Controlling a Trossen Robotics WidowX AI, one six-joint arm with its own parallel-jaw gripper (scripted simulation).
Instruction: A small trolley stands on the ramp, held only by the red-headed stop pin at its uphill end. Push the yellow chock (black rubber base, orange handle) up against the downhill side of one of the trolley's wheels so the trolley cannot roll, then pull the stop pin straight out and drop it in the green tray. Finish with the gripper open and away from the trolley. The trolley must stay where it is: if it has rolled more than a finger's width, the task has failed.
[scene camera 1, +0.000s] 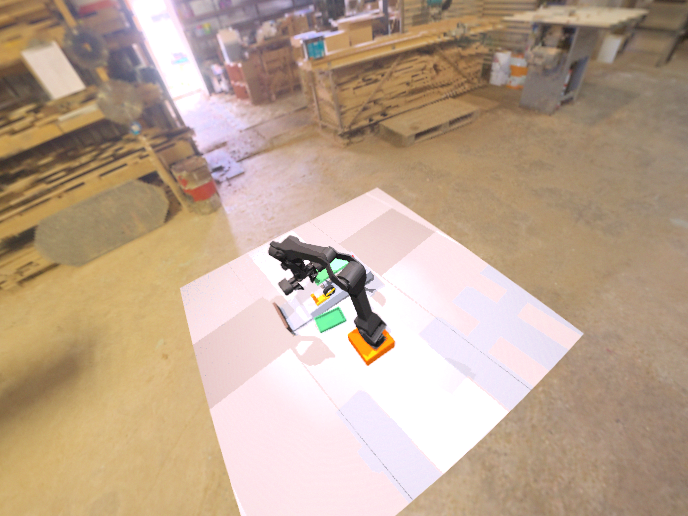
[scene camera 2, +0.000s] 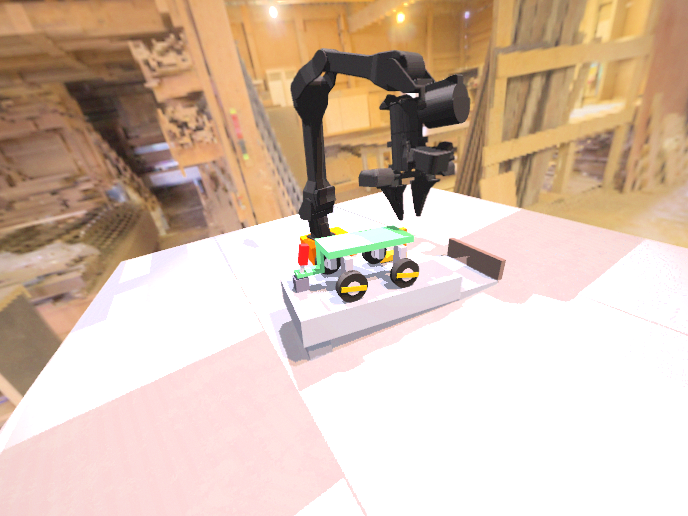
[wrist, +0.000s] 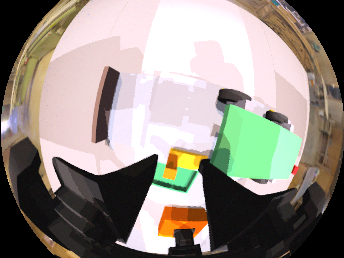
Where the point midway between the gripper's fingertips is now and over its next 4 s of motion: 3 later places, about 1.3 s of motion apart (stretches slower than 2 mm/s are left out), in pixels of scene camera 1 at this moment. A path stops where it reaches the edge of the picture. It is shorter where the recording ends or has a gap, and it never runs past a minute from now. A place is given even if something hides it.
My gripper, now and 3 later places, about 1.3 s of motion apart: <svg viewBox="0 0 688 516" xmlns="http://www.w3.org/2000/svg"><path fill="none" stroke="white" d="M307 285L344 255L351 256L355 261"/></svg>
